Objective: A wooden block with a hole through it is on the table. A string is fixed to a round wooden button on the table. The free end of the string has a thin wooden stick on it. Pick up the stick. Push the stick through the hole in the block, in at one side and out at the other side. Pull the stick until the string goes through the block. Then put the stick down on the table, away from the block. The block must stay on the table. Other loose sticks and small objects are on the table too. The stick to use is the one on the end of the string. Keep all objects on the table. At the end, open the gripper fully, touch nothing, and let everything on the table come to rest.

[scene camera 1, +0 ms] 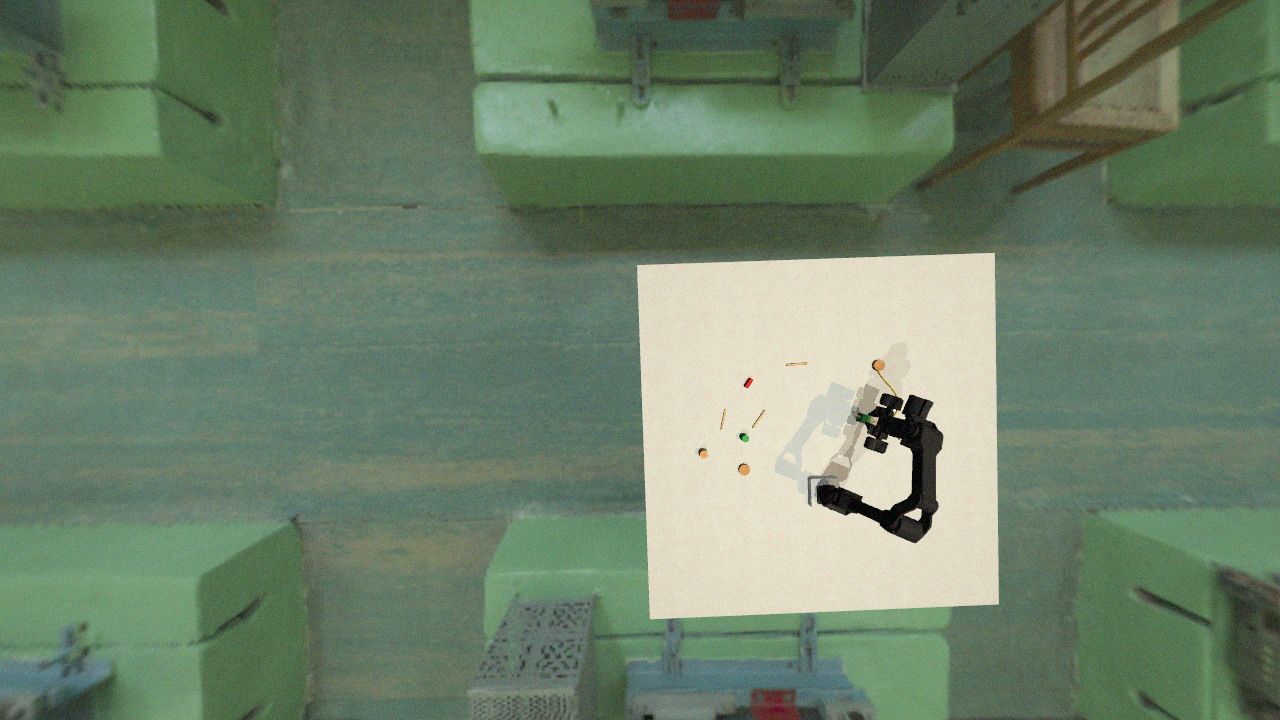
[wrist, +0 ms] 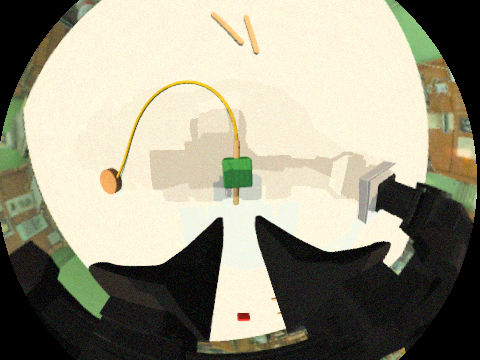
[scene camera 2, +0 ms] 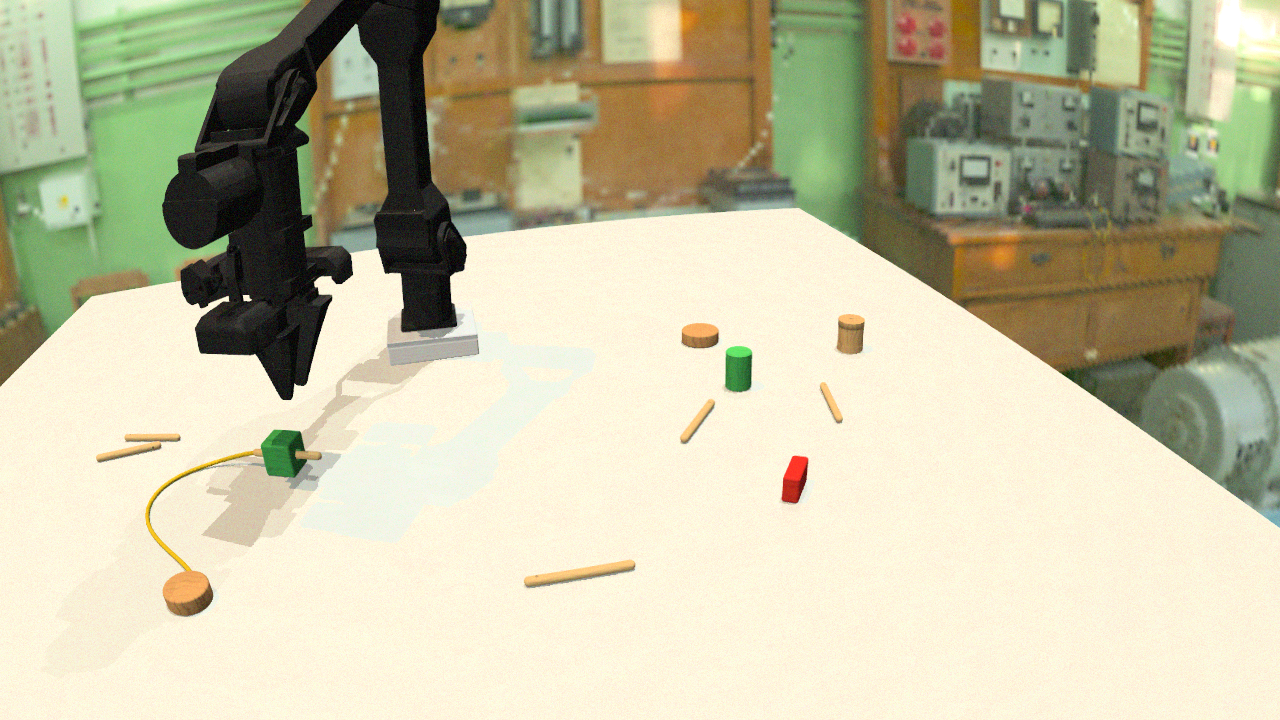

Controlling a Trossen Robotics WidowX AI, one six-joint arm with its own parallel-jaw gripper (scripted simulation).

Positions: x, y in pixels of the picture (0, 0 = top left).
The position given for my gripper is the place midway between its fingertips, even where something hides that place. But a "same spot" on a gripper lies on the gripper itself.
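My gripper in the wrist view (239, 221). Gripper visible in scene camera 1, also in scene camera 2. Gripper (scene camera 2: 287, 360) and (scene camera 1: 872, 411): same spot.
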